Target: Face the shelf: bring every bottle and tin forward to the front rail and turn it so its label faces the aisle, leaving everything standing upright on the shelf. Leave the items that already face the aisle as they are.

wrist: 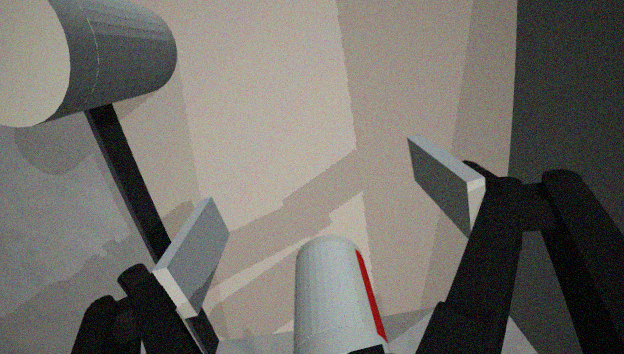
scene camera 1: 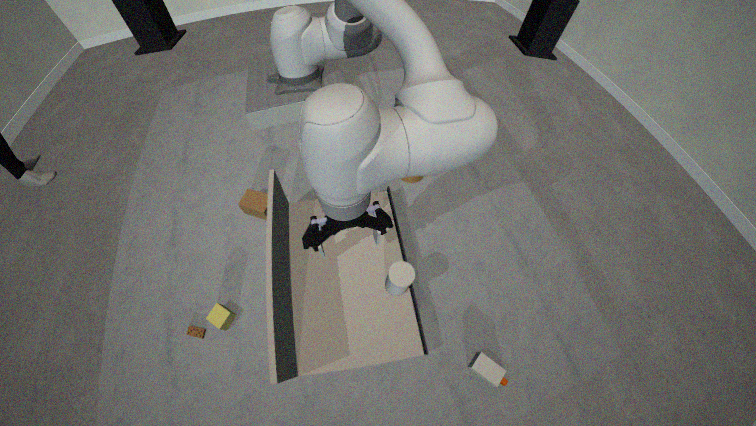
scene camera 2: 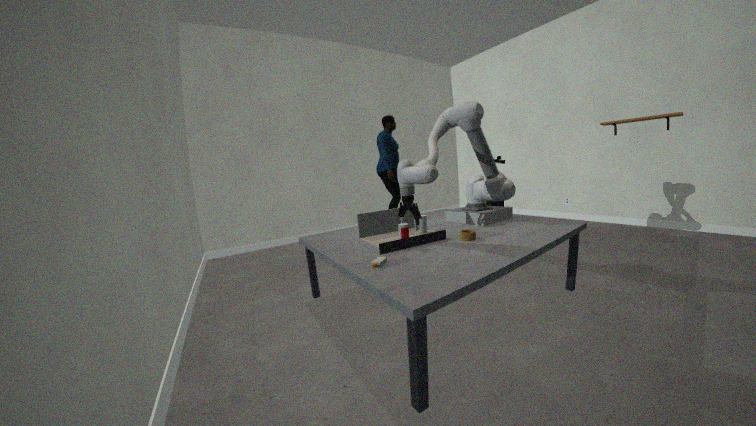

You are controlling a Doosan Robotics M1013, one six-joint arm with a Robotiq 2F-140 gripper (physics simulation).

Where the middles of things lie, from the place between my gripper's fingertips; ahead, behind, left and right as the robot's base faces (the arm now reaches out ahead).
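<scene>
Beige shelf board (scene camera 1: 344, 318): my gripper 6 cm above it, 6 cm short of it, 1 cm to the left of it. Counted from my hand: dark rail (scene camera 2: 391, 246), 5 cm below, 4 cm ahead, 14 cm to the left; shelf back wall (scene camera 1: 280, 328), 2 cm above, 7 cm ahead, 16 cm to the right; shelf (scene camera 1: 323, 315), 2 cm above, 6 cm ahead, 1 cm to the right.
</scene>
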